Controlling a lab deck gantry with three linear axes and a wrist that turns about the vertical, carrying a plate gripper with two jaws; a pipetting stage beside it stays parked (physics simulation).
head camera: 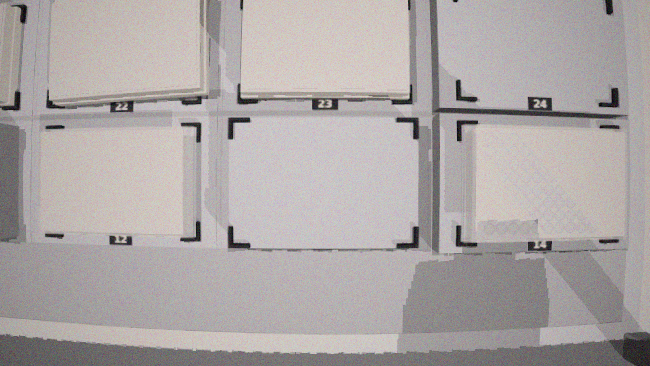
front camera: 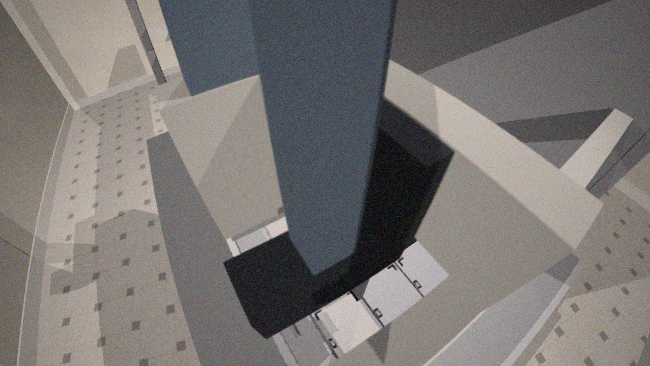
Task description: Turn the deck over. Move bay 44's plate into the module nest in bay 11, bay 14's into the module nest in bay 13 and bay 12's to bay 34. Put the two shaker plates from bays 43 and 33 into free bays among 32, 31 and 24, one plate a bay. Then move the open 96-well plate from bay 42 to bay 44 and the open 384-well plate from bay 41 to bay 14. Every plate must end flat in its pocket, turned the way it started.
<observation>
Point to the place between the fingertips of my gripper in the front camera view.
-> At 323, 308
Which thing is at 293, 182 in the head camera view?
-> A bay 13.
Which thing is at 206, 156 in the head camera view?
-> A bay 12.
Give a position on a bay 24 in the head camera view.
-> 576, 60
</observation>
